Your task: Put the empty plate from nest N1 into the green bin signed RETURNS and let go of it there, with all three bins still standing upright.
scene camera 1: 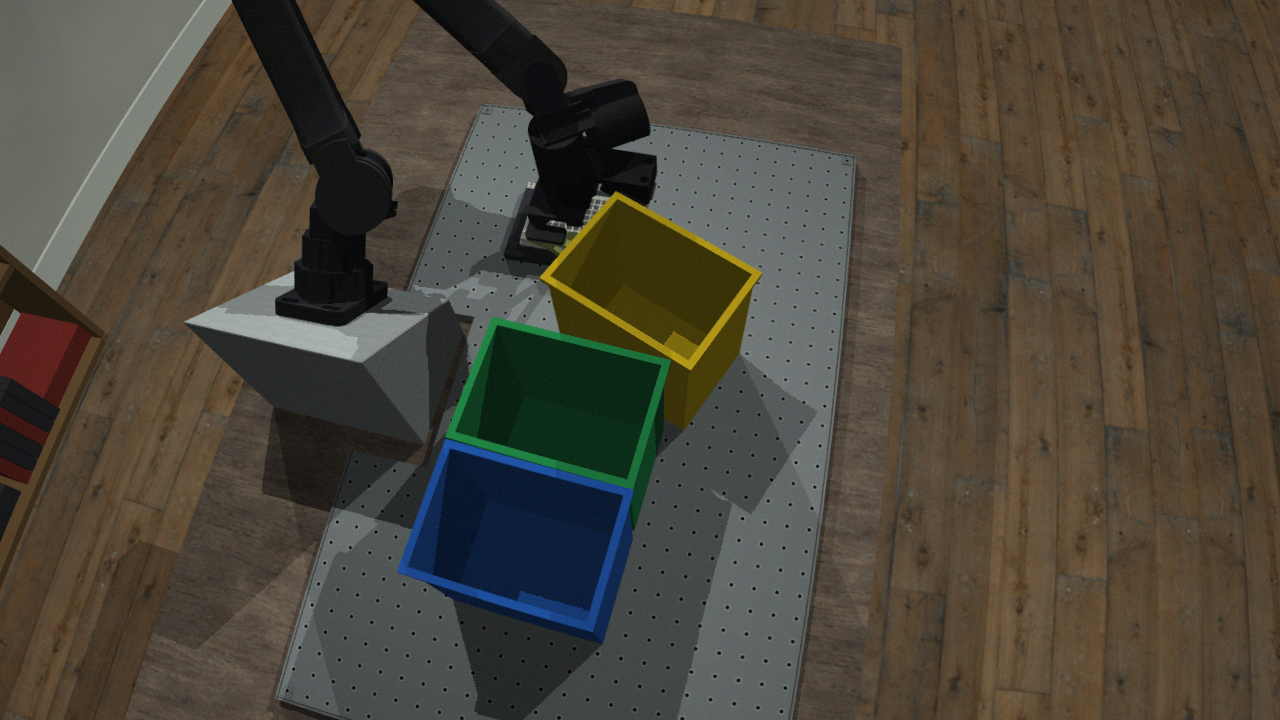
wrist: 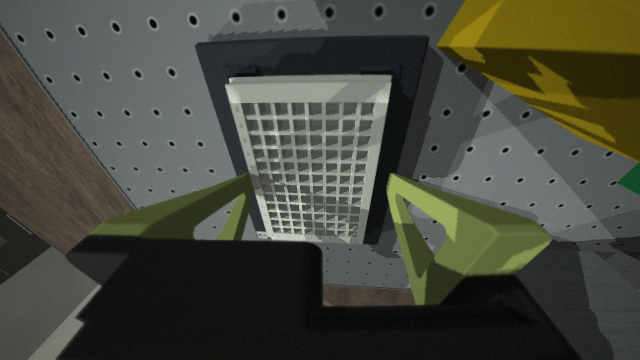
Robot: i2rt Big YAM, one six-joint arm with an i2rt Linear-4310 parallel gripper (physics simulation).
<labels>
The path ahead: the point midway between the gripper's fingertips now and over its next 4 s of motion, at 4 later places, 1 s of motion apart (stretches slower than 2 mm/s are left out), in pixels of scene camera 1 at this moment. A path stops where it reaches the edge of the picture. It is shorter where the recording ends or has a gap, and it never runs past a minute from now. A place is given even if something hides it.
My gripper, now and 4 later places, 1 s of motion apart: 574,224; 606,225; 606,227; 573,186; 521,194
</labels>
